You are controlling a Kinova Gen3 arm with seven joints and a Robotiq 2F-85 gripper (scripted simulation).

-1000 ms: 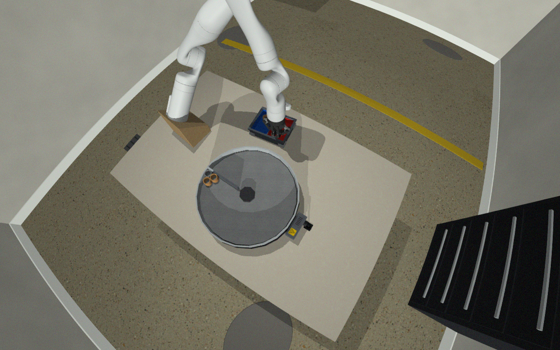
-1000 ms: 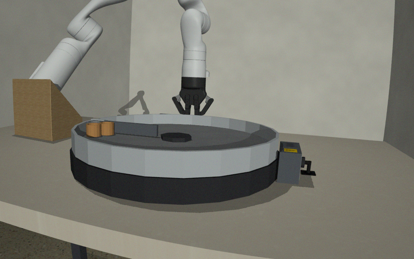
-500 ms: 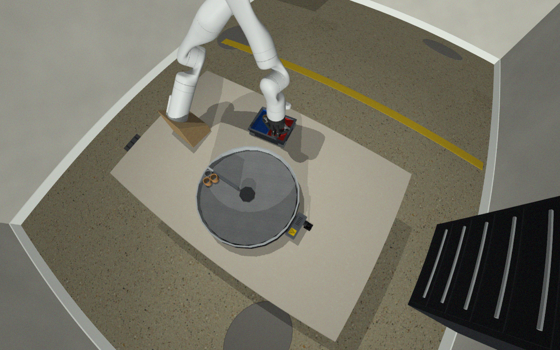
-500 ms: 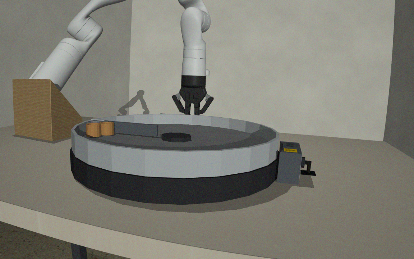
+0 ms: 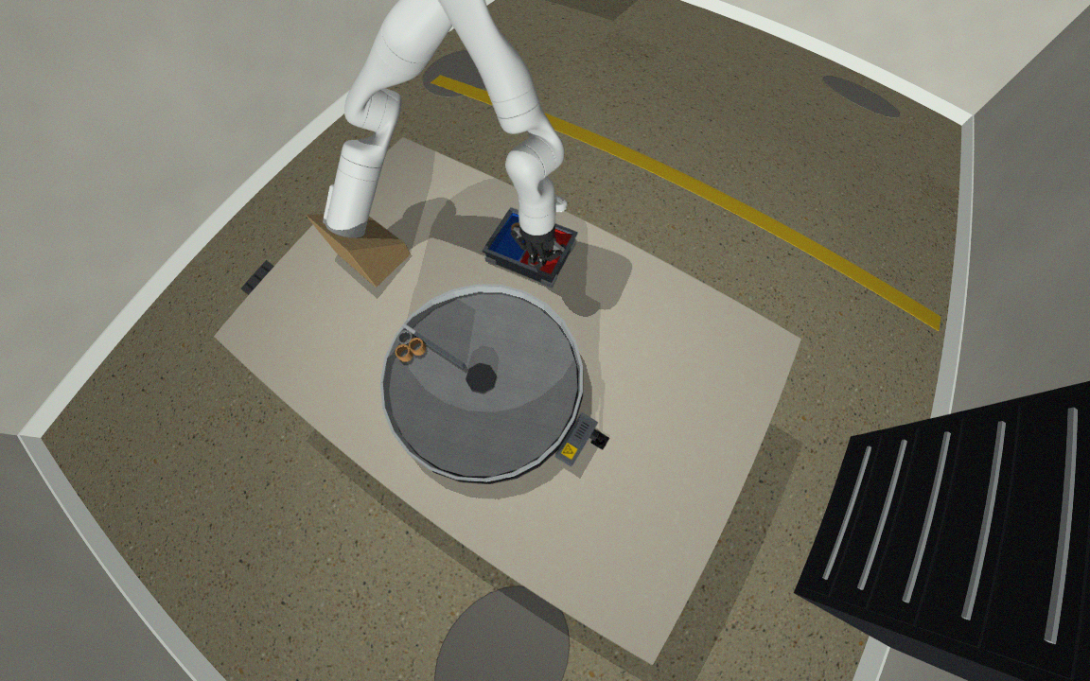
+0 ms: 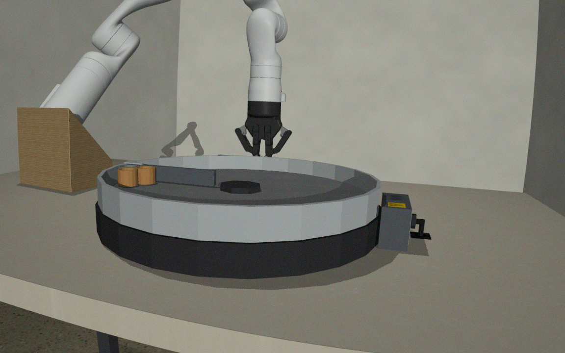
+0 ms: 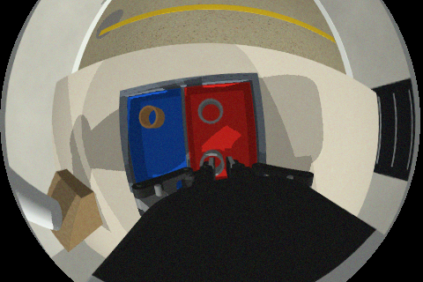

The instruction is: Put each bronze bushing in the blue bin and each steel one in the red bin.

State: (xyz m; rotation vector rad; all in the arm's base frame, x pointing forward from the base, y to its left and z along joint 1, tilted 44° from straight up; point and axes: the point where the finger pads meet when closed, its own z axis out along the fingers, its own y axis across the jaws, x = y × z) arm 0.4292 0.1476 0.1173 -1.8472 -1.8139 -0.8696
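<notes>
Right now my hand is 40 mm short of the grey turntable and 320 mm to the left of it.
</notes>
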